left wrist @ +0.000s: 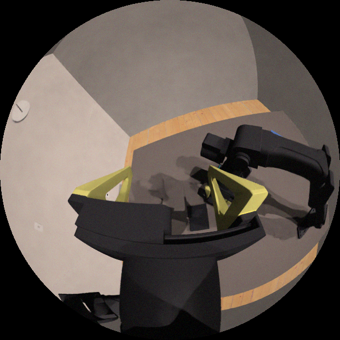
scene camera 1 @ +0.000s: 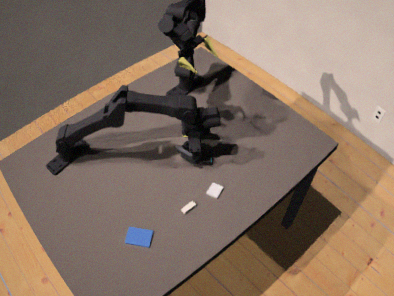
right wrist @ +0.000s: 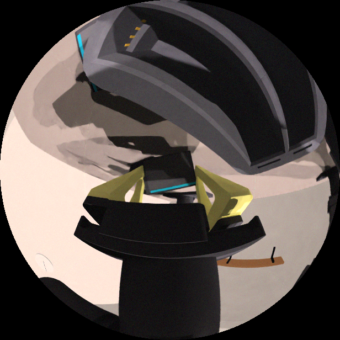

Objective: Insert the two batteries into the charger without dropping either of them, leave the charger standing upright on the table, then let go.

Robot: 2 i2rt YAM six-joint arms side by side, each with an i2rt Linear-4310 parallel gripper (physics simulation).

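Frame: origin at the left arm's base, x ahead, y left, z up, level; millimetres.
Where they show: left gripper, between the fingertips: (scene camera 1: 207, 64); left arm's base, origin of its link: (scene camera 1: 186, 87); right arm's base, origin of its link: (scene camera 1: 67, 156).
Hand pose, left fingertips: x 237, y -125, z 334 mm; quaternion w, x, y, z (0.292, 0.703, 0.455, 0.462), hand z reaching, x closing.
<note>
Each offset is from my left fingertips to the top centre of the thing. "*": to the spot under its first point. Level surfaces: height alone.
The charger {* dx +78, dy -202, dz -242 mm} (scene camera 1: 184, 151) (right wrist: 180, 90), dark grey with two open bays and gold contacts, looms large in the right wrist view; no battery shows in its bays. In scene camera 1 my right wrist hides much of it. My right gripper (right wrist: 169, 169) is shut on a black battery (right wrist: 169, 175) with a cyan stripe, held apart from the charger. The other battery {dx +114, dy -117, dz -320 mm} (scene camera 1: 211, 161) (right wrist: 81, 47) shows its cyan edge beside the charger, partly hidden. My left gripper (scene camera 1: 206, 64) (left wrist: 169, 169) is open and empty, high at the far end of the table, away from both.
On the table {dz -334 mm} (scene camera 1: 90, 200) lie a white square {* dx +238, dy -207, dz -327 mm} (scene camera 1: 215, 190), a small cream block {dx +216, dy -325, dz -324 mm} (scene camera 1: 188, 207) and a blue rectangle {* dx +180, dy -529, dz -329 mm} (scene camera 1: 139, 237), nearer the front edge than the charger. My right forearm (scene camera 1: 157, 103) spans above the table. A wall stands beyond the right side.
</note>
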